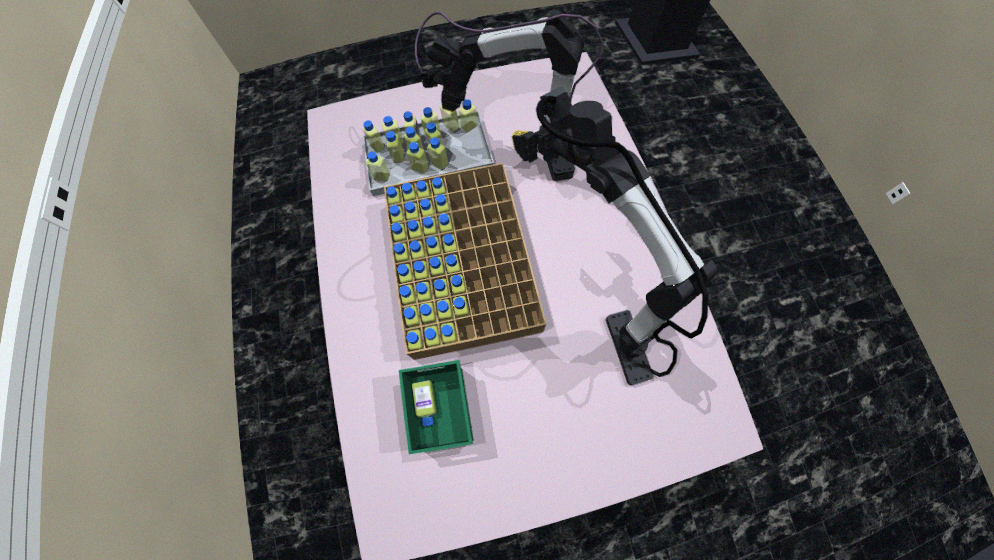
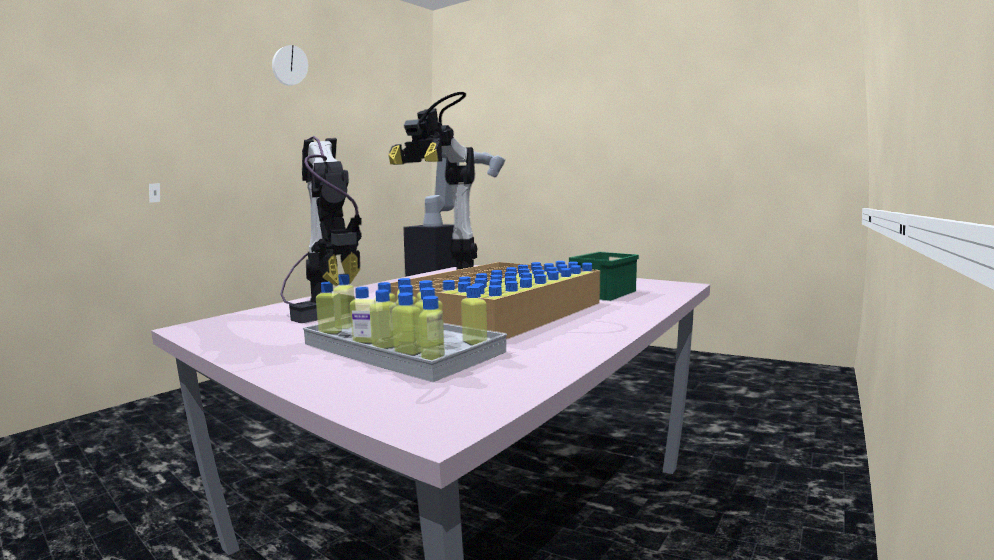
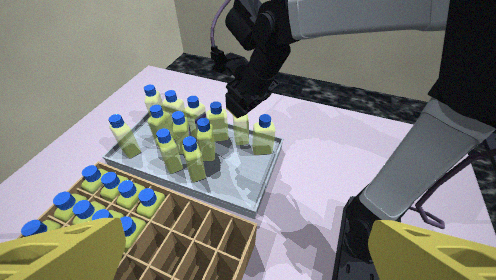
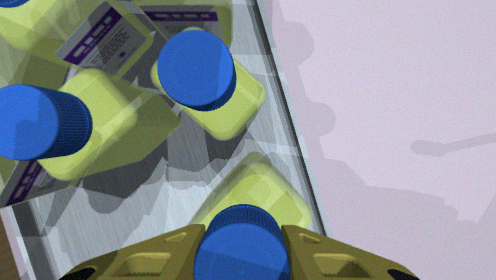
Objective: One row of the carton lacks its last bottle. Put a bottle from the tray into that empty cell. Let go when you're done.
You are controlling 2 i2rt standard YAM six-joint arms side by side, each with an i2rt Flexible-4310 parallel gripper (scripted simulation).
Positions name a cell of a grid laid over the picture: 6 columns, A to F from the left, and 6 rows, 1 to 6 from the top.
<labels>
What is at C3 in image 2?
My right gripper.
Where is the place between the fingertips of my right gripper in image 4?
C6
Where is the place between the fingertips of my left gripper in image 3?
At D5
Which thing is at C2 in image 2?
My left gripper.
</labels>
